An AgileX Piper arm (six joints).
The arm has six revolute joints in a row. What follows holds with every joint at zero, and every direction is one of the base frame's.
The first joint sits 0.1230 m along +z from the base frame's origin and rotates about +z.
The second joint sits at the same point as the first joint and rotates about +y.
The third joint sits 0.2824 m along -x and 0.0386 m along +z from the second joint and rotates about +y.
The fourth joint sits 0.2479 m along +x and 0.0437 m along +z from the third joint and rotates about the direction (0.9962, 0, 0.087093).
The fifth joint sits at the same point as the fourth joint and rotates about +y.
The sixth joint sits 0.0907 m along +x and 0.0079 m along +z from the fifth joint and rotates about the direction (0.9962, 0, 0.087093).
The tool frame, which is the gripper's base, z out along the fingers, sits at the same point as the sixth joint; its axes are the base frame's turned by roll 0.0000, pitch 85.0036 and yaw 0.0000 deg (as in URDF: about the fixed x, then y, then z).
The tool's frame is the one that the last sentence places.
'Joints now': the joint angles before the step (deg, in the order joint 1, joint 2, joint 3, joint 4, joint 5, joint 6). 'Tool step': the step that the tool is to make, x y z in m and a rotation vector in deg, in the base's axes. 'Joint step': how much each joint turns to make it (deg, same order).
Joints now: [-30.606 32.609 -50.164 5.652 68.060 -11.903]
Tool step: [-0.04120 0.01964 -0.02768 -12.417 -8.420 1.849]
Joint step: [-0.001 -16.479 9.721 -2.613 -6.464 -5.474]
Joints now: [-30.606 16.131 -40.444 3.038 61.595 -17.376]
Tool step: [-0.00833 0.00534 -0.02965 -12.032 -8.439 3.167]
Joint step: [0.001 -10.812 10.087 0.783 -12.318 -7.875]
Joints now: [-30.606 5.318 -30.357 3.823 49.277 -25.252]
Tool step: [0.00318 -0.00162 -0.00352 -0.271 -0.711 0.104]
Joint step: [-0.002 0.000 1.284 0.316 -2.027 -0.228]
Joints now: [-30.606 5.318 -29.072 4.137 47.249 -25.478]
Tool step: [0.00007 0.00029 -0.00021 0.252 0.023 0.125]
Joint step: [0.005 -0.001 0.001 0.233 0.148 0.006]
